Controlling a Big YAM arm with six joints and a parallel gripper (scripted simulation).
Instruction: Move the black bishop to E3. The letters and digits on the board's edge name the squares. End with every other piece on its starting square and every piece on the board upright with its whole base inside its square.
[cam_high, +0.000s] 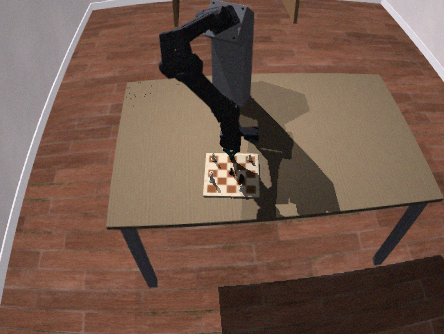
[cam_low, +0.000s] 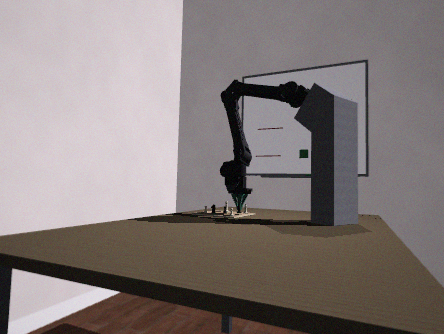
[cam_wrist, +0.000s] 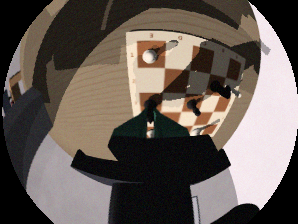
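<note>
Right now my hand is right at the black bishop. The rest, counted from my hand: chessboard: 7 cm ahead, 4 cm to the right, 3 cm below.
</note>
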